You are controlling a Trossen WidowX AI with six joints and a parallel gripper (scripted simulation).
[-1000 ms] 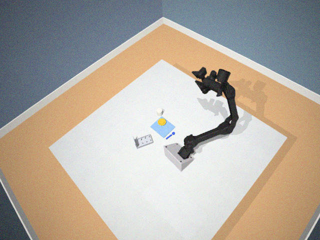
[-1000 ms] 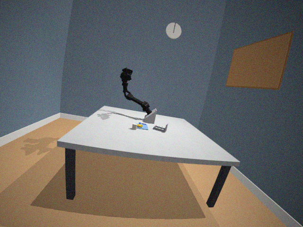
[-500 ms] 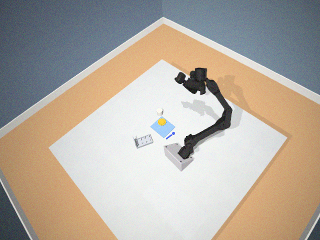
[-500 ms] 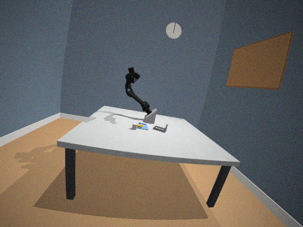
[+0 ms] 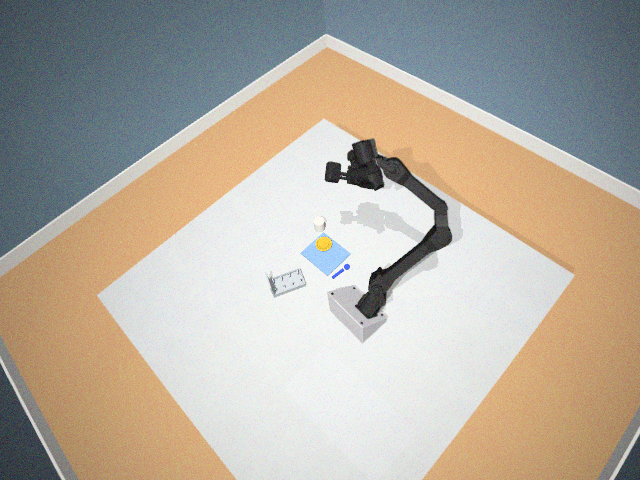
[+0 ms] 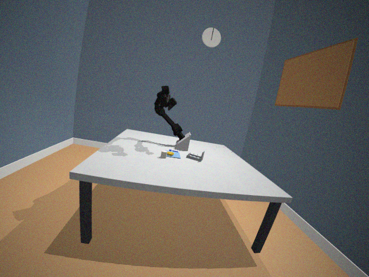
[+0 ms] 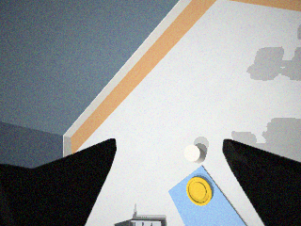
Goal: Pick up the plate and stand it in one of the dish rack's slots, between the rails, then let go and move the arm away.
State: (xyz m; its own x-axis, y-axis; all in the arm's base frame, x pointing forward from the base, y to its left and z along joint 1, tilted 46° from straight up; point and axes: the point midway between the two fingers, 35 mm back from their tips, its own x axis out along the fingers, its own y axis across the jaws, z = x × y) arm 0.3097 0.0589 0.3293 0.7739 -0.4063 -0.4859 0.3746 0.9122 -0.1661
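Right now the yellow plate is 320 mm below my gripper tip and 100 mm to the left of it. Also, from my gripper tip: cup (310 mm below, 80 mm ahead, 60 mm to the left); light blue mat (330 mm below, 120 mm to the left, 30 mm behind); blue spoon (330 mm below, 130 mm behind, 120 mm to the left).
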